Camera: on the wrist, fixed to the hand. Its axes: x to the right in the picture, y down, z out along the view.
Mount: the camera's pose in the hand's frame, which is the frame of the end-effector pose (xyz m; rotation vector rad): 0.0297 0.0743 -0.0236 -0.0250 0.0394 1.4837
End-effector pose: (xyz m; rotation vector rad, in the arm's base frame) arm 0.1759 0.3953 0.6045 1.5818 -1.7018 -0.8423
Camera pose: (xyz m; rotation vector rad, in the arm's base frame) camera 0.1509 0.3698 0.6799 0.0199 -2.1437 -0.0283
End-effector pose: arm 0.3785 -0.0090 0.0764 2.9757 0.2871 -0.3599
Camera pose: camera 0.4272 -0.0726 0.0996 2.2918 -1.7167 -0.0725
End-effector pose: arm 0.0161 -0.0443 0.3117 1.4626 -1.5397 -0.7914
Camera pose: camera 0.0049 -0.0625 0.3923 0.0378 -1.9870 0.1346
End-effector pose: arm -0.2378 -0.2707 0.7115 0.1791 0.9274 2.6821
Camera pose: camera -0.2886 -0.3306 0.7397 -0.5868 -0.4488 -1.8953
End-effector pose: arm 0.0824 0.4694 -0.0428 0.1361 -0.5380 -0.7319
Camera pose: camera 0.1573 0.5031 -0.0282 -0.2704 -0.4455 0.7097
